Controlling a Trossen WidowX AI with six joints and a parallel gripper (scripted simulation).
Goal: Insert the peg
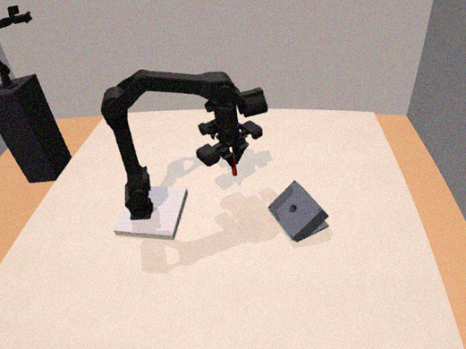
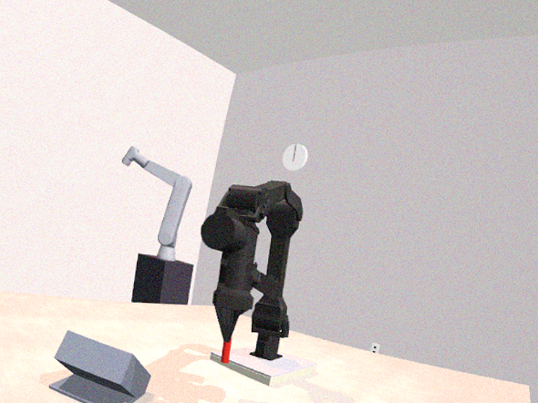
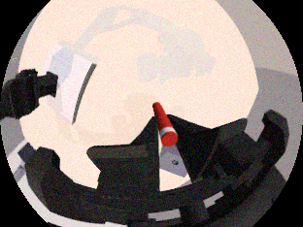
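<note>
Now: the grey sloped panel 170 mm ahead of my gripper tip, 130 mm to the right of it and 80 mm below it. Round my gripper tip: red peg: 20 mm above.
</note>
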